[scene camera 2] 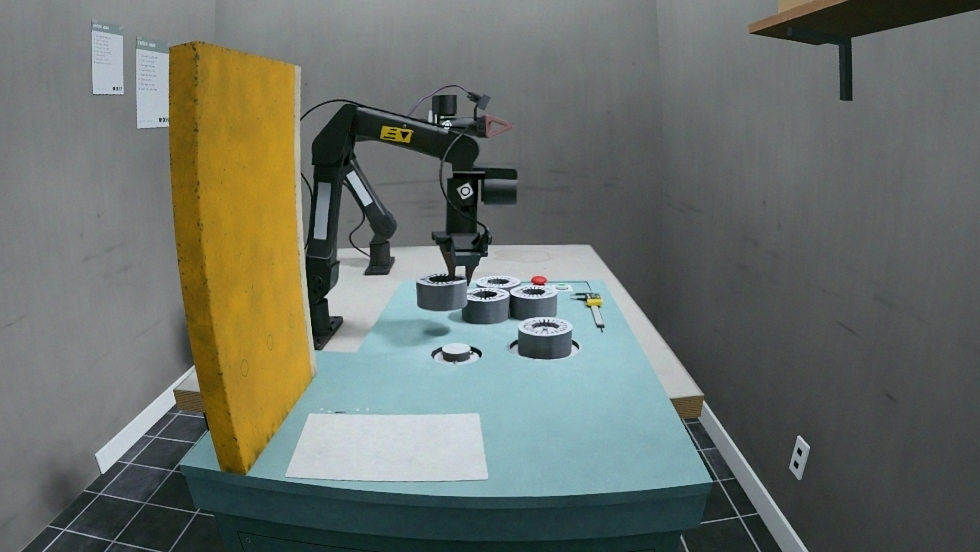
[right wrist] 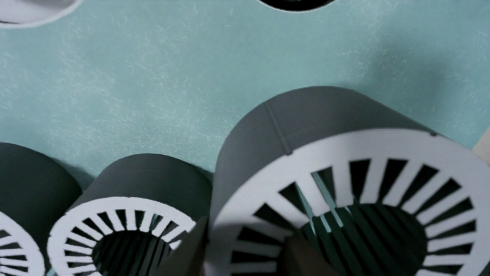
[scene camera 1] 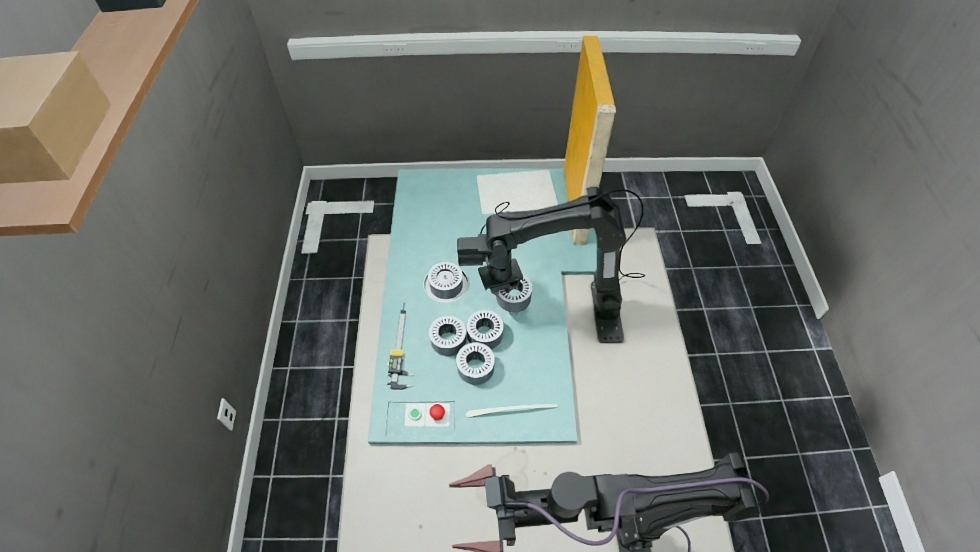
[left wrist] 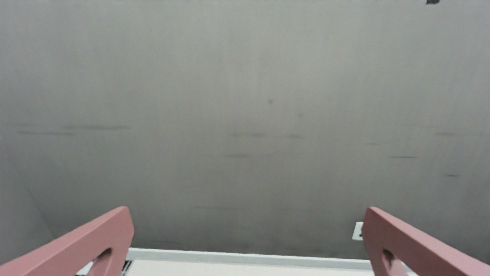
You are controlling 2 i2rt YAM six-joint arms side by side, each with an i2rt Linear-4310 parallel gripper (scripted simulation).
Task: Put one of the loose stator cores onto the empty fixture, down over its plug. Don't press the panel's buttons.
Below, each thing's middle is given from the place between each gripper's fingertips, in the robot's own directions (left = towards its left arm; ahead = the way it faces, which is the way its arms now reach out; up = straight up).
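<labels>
My right gripper (scene camera 1: 501,294): 50 mm past the white sheet (scene camera 2: 377,448), 450 mm to the left of it, 90 mm above it. White sheet: 1080 mm to the right of my left hand, 130 mm behind it, 390 mm below it.
</labels>
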